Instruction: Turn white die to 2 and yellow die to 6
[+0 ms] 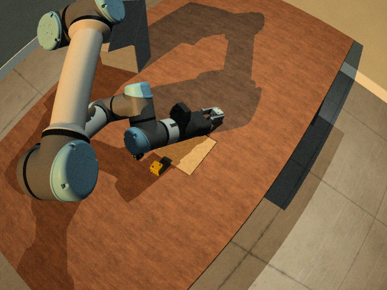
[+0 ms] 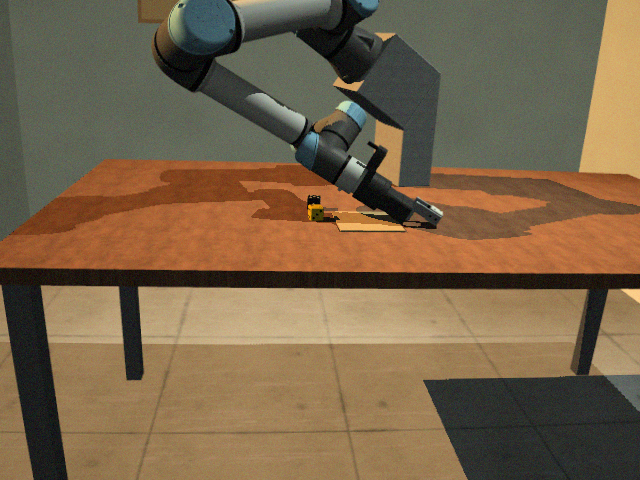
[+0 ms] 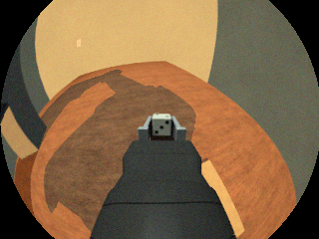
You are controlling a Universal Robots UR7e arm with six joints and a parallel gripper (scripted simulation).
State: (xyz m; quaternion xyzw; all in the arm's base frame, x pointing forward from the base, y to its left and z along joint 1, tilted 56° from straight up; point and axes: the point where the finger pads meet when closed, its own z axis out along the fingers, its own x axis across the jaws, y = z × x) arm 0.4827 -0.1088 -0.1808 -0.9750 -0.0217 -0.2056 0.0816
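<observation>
My gripper is now right at the white die. From my hand the other things lie so: yellow die: 50 mm behind, 250 mm to the right, 10 mm below; tan mat: 20 mm behind, 140 mm to the right, 20 mm below; black die: 130 mm behind, 250 mm to the right, 10 mm below.
</observation>
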